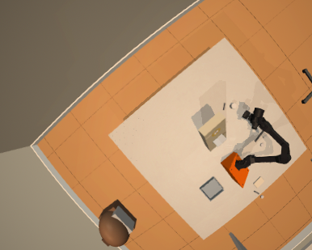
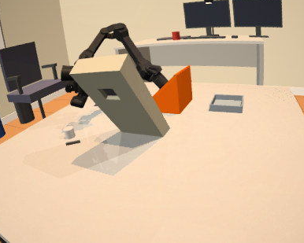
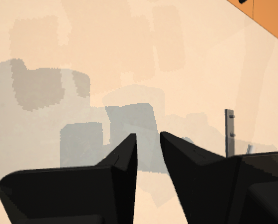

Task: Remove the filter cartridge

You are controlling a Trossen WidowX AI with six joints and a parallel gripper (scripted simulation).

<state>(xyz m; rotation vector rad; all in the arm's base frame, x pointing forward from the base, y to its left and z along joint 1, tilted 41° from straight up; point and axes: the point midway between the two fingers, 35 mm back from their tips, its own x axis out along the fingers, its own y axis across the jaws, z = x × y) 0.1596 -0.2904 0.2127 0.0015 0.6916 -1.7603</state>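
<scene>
Now: the round filter cartridge 340 mm to the left of my gripper tip, 230 mm ahead of it and 160 mm above it. From my gripper tip the other things lie so: grey tray 660 mm to the left, 200 mm behind, 60 mm below; beige service panel 340 mm to the left, 180 mm ahead, 90 mm above.
</scene>
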